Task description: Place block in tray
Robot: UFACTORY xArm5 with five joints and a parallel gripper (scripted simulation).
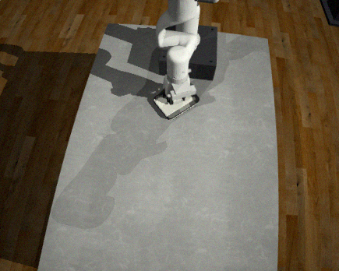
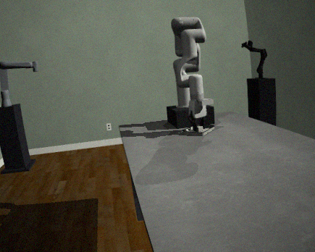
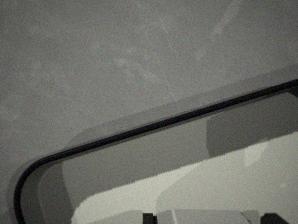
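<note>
Right now my hand is 1 cm above the white block. Also, from my hand: white tray 1 cm below.
</note>
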